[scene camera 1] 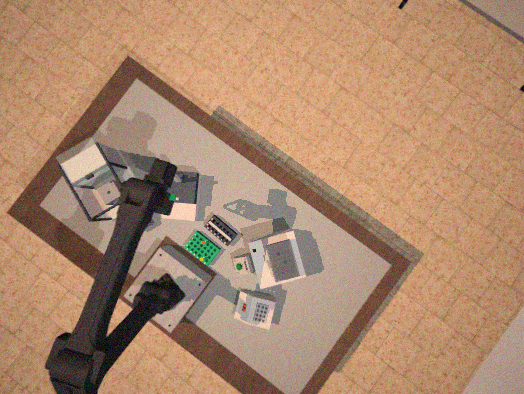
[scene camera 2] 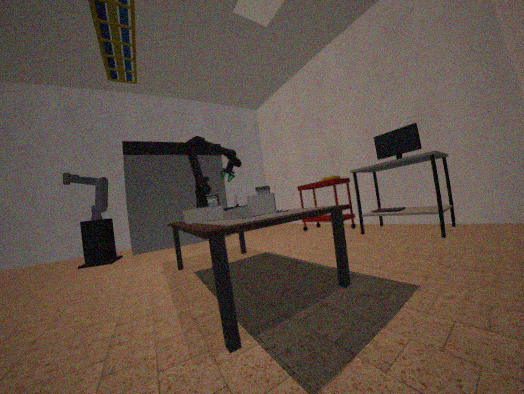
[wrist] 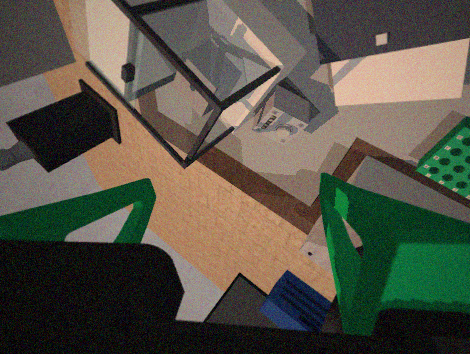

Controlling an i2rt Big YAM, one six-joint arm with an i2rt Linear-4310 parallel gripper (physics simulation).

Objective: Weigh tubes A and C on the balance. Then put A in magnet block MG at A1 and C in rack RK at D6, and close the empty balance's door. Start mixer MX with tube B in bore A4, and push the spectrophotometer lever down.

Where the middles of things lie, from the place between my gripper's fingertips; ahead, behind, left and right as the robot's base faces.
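Scene:
My hand: 22 cm to the right of glass-box balance point(scene camera 1: 94, 172), 14 cm past, 22 cm above. White mixer with grey top point(scene camera 1: 276, 257), from my hand: far to the right, a fair way ahead, a fair way below.

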